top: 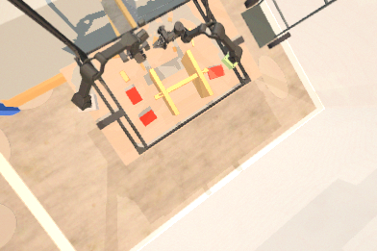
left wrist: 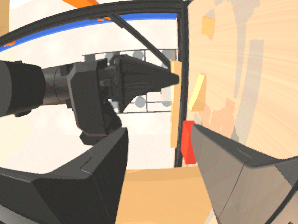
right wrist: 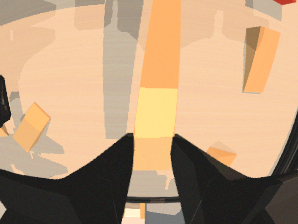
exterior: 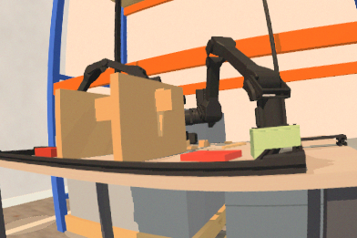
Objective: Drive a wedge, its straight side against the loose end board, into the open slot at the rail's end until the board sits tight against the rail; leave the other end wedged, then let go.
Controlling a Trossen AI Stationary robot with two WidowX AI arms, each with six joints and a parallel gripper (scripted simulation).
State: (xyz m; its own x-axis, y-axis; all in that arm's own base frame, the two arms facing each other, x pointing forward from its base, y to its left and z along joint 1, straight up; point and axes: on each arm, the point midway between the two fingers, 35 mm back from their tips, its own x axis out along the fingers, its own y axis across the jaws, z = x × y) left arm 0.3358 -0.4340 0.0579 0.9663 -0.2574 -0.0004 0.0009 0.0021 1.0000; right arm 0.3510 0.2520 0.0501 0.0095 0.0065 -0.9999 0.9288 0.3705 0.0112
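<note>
Now: the wedge 120 mm to the right of my right hand, 110 mm below it and 100 mm ahead of it.
</note>
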